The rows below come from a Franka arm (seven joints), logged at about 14 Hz.
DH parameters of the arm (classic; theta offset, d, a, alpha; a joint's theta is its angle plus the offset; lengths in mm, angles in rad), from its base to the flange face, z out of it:
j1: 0 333 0 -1.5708
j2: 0 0 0 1.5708
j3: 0 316 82.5 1.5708
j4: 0 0 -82.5 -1.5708
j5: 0 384 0 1.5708
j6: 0 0 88 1.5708
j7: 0 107 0 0
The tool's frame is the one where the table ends.
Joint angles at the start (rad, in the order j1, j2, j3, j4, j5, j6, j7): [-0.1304, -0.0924, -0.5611, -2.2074, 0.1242, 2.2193, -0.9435]
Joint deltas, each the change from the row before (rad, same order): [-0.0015, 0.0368, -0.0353, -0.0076, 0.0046, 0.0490, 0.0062]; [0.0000, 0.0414, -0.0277, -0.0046, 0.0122, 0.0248, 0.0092]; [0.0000, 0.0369, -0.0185, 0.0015, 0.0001, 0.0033, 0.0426]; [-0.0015, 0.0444, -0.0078, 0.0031, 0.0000, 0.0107, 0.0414]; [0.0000, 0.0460, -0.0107, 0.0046, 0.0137, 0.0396, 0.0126]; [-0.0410, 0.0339, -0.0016, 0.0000, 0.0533, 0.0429, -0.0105]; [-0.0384, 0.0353, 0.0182, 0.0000, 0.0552, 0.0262, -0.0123]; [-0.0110, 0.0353, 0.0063, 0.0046, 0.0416, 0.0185, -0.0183]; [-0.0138, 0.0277, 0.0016, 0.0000, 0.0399, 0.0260, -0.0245]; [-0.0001, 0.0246, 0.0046, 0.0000, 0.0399, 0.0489, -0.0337]
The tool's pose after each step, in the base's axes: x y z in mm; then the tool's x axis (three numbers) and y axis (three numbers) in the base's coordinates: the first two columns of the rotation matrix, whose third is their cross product. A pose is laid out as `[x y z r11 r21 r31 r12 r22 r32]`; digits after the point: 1 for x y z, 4 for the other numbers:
[396.4 -351.7 406.9 0.9780 0.1275 0.1650 0.1304 -0.9914 -0.0069]
[390.0 -364.0 388.8 0.9862 0.0813 0.1443 0.0836 -0.9965 -0.0095]
[385.4 -372.0 373.9 0.9936 0.0199 0.1108 0.0220 -0.9996 -0.0180]
[384.7 -377.2 357.2 0.9967 -0.0311 0.0753 -0.0299 -0.9994 -0.0169]
[385.0 -385.4 343.3 0.9958 -0.0637 0.0665 -0.0641 -0.9979 0.0043]
[371.3 -404.8 332.7 0.9871 -0.1330 0.0891 -0.1342 -0.9909 0.0074]
[364.3 -414.4 318.7 0.9784 -0.1815 0.0992 -0.1819 -0.9833 -0.0044]
[363.7 -418.5 306.2 0.9749 -0.1986 0.1002 -0.1987 -0.9800 -0.0088]
[358.7 -425.2 296.1 0.9702 -0.2167 0.1087 -0.2173 -0.9761 -0.0065]
[361.1 -428.0 289.3 0.9686 -0.2098 0.1330 -0.2137 -0.9768 0.0158]

